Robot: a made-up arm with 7 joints.
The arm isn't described. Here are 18 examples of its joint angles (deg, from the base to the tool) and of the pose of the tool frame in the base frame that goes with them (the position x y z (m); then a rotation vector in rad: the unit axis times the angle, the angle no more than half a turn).
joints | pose
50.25 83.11 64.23 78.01 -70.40 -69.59 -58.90 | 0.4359 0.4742 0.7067 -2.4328 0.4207 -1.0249
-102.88 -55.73 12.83 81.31 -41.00 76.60 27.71 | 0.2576 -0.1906 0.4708 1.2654 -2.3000 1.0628
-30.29 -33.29 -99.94 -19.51 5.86 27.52 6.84 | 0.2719 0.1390 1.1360 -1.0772 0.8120 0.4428
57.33 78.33 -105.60 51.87 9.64 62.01 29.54 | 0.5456 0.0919 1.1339 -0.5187 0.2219 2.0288
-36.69 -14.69 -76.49 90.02 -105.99 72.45 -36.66 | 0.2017 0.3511 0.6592 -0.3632 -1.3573 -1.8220
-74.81 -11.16 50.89 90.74 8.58 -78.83 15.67 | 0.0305 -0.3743 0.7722 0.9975 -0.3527 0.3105
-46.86 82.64 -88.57 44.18 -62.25 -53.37 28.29 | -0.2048 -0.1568 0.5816 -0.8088 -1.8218 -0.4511
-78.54 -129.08 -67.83 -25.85 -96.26 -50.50 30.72 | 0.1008 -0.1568 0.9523 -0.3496 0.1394 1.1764
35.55 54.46 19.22 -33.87 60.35 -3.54 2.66 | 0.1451 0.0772 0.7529 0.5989 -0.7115 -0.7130
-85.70 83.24 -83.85 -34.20 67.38 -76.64 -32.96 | -0.1357 -0.0722 1.0327 0.2300 1.0144 -1.5775
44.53 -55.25 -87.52 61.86 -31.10 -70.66 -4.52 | 0.0507 0.0457 0.8906 1.3666 1.4370 -1.1583
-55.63 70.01 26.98 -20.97 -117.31 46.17 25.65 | 0.0087 -0.0030 0.5303 -2.7073 0.2896 -0.6047
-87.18 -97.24 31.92 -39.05 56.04 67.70 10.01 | 0.1388 0.0486 0.9707 -1.3149 0.8283 0.4305
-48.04 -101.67 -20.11 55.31 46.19 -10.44 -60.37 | 0.1842 -0.2074 0.3504 1.5481 -0.4090 0.7794
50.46 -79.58 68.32 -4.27 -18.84 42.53 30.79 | 0.4722 0.0945 0.7047 0.5283 2.4555 -0.5518
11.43 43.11 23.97 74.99 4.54 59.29 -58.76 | 0.3997 0.2075 1.1835 -1.1072 1.0273 0.1060
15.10 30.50 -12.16 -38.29 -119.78 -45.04 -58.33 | 0.6290 -0.1053 0.5774 0.7987 2.1105 1.3347
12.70 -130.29 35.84 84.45 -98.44 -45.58 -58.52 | 0.2592 -0.1779 0.8205 -0.1025 0.2366 0.3639
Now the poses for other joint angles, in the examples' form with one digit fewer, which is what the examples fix.
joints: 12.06 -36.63 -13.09 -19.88 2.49 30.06 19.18
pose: 0.048 -0.023 0.827 -1.518 -1.307 0.761
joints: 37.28 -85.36 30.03 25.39 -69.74 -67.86 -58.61
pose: 0.598 0.127 0.845 -0.177 1.635 0.696
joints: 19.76 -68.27 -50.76 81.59 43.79 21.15 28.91
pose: 0.222 0.190 0.378 2.583 1.224 0.868
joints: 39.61 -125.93 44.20 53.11 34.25 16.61 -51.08
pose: 0.437 0.062 0.313 1.512 2.132 1.227
